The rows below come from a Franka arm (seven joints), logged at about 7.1 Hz.
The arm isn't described. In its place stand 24 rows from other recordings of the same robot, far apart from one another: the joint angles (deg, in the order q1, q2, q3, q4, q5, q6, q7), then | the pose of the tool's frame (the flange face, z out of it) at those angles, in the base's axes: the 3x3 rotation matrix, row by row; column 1 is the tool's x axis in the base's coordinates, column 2 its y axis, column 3 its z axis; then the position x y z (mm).
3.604, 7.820, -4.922, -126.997, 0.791, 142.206, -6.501 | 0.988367 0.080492 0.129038; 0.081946 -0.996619 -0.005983; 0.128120 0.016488 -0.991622; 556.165 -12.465 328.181
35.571, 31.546, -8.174, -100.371, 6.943, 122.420, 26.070 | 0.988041 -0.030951 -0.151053; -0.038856 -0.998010 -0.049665; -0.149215 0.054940 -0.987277; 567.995 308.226 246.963
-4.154, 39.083, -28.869, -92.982, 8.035, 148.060, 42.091 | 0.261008 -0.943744 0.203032; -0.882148 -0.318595 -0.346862; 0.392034 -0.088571 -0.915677; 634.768 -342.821 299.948
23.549, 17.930, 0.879, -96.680, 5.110, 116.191, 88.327 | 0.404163 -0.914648 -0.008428; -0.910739 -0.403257 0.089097; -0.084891 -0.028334 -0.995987; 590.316 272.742 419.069
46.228, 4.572, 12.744, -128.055, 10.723, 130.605, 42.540 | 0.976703 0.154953 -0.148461; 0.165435 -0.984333 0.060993; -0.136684 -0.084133 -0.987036; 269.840 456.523 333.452
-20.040, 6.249, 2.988, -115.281, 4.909, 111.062, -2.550 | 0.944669 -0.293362 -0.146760; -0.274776 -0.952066 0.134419; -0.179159 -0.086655 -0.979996; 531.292 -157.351 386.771
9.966, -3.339, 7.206, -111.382, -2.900, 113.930, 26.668 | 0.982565 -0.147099 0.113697; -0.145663 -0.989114 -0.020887; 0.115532 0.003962 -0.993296; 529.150 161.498 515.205
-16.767, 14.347, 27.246, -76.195, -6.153, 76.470, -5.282 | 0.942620 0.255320 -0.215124; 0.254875 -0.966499 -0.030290; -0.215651 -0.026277 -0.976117; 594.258 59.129 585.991
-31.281, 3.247, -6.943, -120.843, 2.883, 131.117, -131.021 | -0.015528 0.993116 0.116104; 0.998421 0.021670 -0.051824; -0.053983 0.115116 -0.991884; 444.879 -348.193 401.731
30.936, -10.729, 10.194, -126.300, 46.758, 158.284, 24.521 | 0.907177 -0.167528 0.385958; -0.399276 -0.632073 0.664126; 0.132694 -0.756583 -0.640292; 420.799 333.387 535.957
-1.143, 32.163, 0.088, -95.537, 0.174, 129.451, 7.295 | 0.988628 -0.147230 0.030612; -0.147377 -0.989077 0.002592; 0.029896 -0.007074 -0.999528; 683.448 -12.625 282.778
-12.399, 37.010, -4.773, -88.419, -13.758, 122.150, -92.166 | 0.098774 0.989048 -0.109671; 0.965873 -0.121806 -0.228588; -0.239443 -0.083350 -0.967326; 667.795 -208.263 271.228
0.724, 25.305, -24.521, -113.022, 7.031, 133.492, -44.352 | 0.950471 0.301690 -0.074751; 0.297141 -0.952537 -0.066184; -0.091170 0.040694 -0.995003; 561.202 -235.102 259.788
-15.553, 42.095, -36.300, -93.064, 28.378, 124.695, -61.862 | 0.999874 0.004482 -0.015229; 0.004568 -0.999974 0.005622; -0.015204 -0.005691 -0.999868; 480.564 -488.409 251.205
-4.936, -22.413, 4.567, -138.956, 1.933, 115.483, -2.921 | 0.999538 0.023423 -0.019386; 0.023434 -0.999725 0.000337; -0.019373 -0.000791 -0.999812; 422.364 0.271 449.625
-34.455, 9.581, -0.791, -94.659, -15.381, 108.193, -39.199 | 0.984490 0.154300 -0.083495; 0.128919 -0.959040 -0.252233; -0.118995 0.237557 -0.964058; 497.150 -374.721 518.319
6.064, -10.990, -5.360, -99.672, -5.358, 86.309, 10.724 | 0.983840 -0.174233 -0.041259; -0.176968 -0.981275 -0.076040; -0.027238 0.082113 -0.996251; 486.656 -9.153 639.549
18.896, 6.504, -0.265, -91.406, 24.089, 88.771, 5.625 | 0.951917 0.145917 -0.269375; 0.235616 -0.910689 0.339308; -0.195806 -0.386462 -0.901281; 535.987 227.734 556.240
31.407, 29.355, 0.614, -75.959, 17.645, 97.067, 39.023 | 0.940599 -0.201839 -0.273011; -0.152917 -0.969778 0.190121; -0.303134 -0.137080 -0.943037; 572.112 390.143 432.113
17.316, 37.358, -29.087, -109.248, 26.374, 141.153, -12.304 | 0.965732 -0.258874 0.018578; -0.258526 -0.965813 -0.019237; 0.022923 0.013775 -0.999642; 616.492 -115.654 190.325
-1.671, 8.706, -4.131, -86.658, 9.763, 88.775, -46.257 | 0.766477 0.634978 -0.096515; 0.641299 -0.748362 0.169380; 0.035324 -0.191721 -0.980814; 593.717 -38.743 564.308
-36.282, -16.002, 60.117, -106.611, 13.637, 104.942, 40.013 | 0.939524 -0.323908 0.111256; -0.329544 -0.943447 0.036170; 0.093249 -0.070646 -0.993133; 456.409 278.563 576.356
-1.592, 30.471, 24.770, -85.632, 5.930, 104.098, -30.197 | 0.651589 0.712379 -0.260669; 0.758552 -0.609348 0.230856; 0.005618 -0.348154 -0.937420; 634.398 231.699 374.783
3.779, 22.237, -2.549, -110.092, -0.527, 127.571, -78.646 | 0.165767 0.982753 -0.081958; 0.985376 -0.168386 -0.026100; -0.039450 -0.076433 -0.996294; 614.072 14.086 282.983
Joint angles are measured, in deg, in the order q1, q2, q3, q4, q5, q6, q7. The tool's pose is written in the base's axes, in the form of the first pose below.
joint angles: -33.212 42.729 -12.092 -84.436 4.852 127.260 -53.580
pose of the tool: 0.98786 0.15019 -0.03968; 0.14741 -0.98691 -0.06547; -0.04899 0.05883 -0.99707; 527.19 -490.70 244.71
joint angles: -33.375 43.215 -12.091 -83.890 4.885 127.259 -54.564
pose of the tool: 0.98544 0.16533 -0.03956; 0.16249 -0.98445 -0.06675; -0.04998 0.05935 -0.99699; 527.47 -493.03 242.89
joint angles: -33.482 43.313 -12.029 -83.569 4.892 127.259 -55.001
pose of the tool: 0.98437 0.17231 -0.03644; 0.16954 -0.98312 -0.06883; -0.04768 0.06158 -0.99696; 528.20 -494.20 244.07
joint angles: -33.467 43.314 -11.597 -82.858 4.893 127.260 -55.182
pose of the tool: 0.98301 0.18199 -0.02397; 0.17984 -0.98099 -0.07296; -0.03679 0.06741 -0.99705; 534.23 -492.38 248.97
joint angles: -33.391 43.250 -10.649 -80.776 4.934 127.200 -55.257
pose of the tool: 0.98014 0.19800 0.01115; 0.19821 -0.97630 -0.08695; -0.00633 0.08743 -0.99615; 549.59 -488.82 264.84
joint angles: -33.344 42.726 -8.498 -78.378 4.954 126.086 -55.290
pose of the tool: 0.97263 0.22620 0.05310; 0.23004 -0.96963 -0.08306; 0.03270 0.09301 -0.99513; 571.91 -475.42 286.61
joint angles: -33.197 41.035 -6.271 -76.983 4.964 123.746 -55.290
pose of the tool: 0.96320 0.25579 0.08258; 0.26123 -0.96318 -0.06357; 0.06328 0.08281 -0.99455; 589.53 -456.83 314.11
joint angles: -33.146 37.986 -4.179 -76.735 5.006 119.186 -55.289
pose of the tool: 0.95484 0.28515 0.08351; 0.28788 -0.95740 -0.02247; 0.07355 0.04549 -0.99625; 597.44 -434.90 346.73
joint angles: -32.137 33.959 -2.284 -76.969 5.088 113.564 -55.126
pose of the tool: 0.94163 0.32873 0.07257; 0.32798 -0.94442 0.02232; 0.07587 0.00278 -0.99711; 605.43 -400.69 386.43
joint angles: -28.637 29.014 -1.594 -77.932 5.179 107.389 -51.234
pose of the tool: 0.94025 0.33761 0.04420; 0.33493 -0.94043 0.05841; 0.06129 -0.04012 -0.99731; 615.03 -346.11 430.32
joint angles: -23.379 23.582 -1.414 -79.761 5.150 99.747 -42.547
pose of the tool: 0.95727 0.28825 -0.02323; 0.28913 -0.95234 0.09722; 0.00591 -0.09978 -0.99499; 618.13 -273.55 469.29
